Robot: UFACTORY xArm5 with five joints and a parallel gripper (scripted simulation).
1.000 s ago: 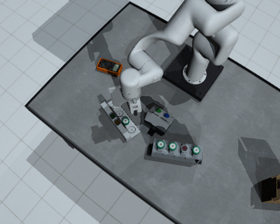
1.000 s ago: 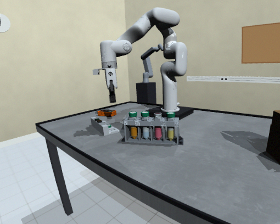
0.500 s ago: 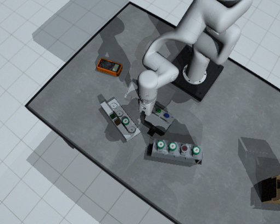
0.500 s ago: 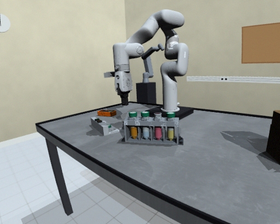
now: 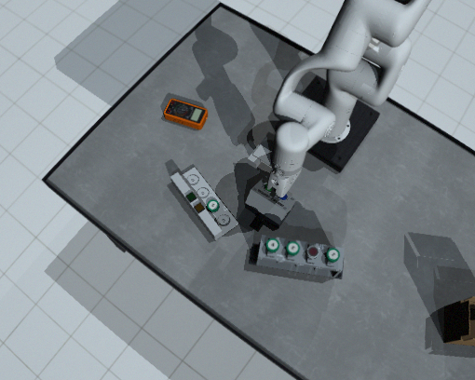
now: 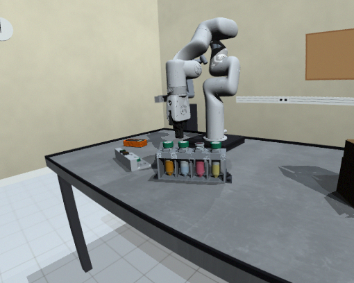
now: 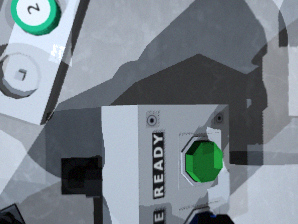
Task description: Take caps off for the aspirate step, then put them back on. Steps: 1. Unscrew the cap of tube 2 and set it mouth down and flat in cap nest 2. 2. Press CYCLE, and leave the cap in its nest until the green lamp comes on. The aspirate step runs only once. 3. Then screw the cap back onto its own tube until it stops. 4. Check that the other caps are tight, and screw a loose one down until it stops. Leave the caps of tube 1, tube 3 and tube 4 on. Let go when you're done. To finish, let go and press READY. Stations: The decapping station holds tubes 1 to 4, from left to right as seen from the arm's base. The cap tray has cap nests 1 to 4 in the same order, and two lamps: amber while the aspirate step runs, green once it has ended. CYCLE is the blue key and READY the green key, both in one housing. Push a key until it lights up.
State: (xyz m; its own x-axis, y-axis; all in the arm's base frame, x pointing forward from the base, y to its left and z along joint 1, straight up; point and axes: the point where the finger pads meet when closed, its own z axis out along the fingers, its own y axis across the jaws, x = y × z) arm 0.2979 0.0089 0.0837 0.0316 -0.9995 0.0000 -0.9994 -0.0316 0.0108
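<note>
Right now my hand is 5 cm above the blue key and 1 cm to the right of it. From my hand the other things lie so: tube 2's threaded neck: 17 cm to the left, 10 cm ahead; key housing: 7 cm below, 2 cm ahead, 1 cm to the right; green key: 5 cm below, 4 cm to the right.
</note>
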